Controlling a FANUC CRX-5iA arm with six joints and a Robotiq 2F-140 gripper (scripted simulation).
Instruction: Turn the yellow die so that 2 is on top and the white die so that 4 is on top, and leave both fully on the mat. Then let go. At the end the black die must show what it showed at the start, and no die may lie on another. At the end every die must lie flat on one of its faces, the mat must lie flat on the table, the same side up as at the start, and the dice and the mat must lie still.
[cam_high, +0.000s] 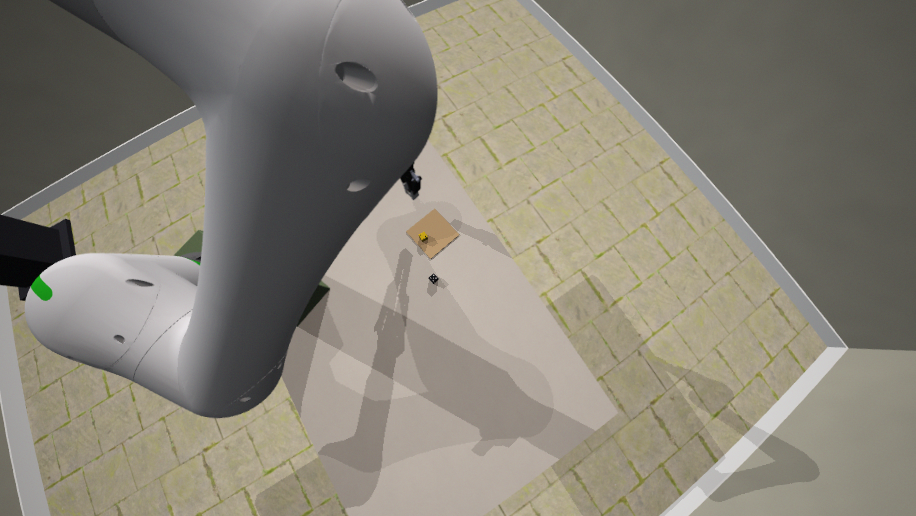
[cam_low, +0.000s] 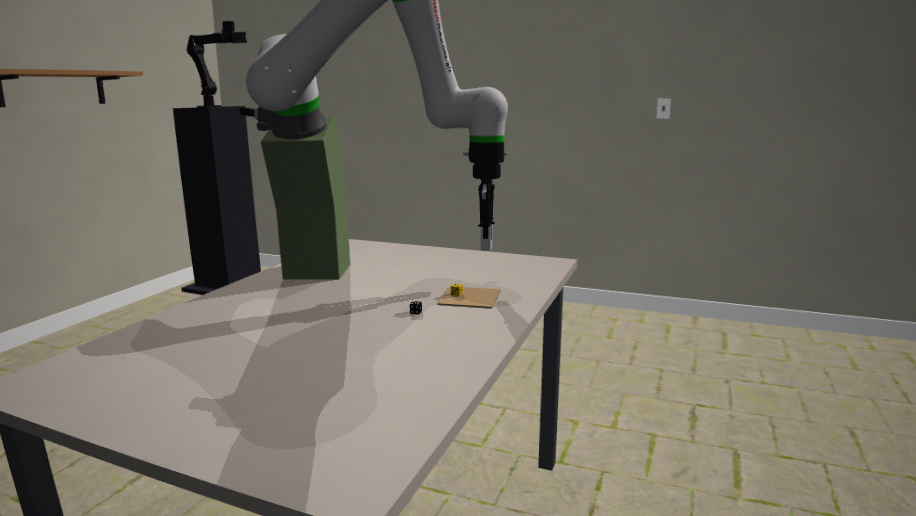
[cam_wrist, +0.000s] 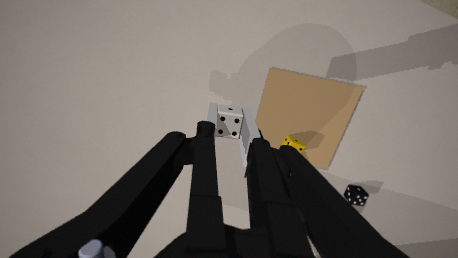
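Right now my hand is 130 mm above the tan mat and 120 mm to the left of it. The rest, counted from my hand: white die: 20 mm below; black die: 280 mm to the right, 120 mm below, 80 mm behind; yellow die: 120 mm to the right, 120 mm below, 40 mm behind.
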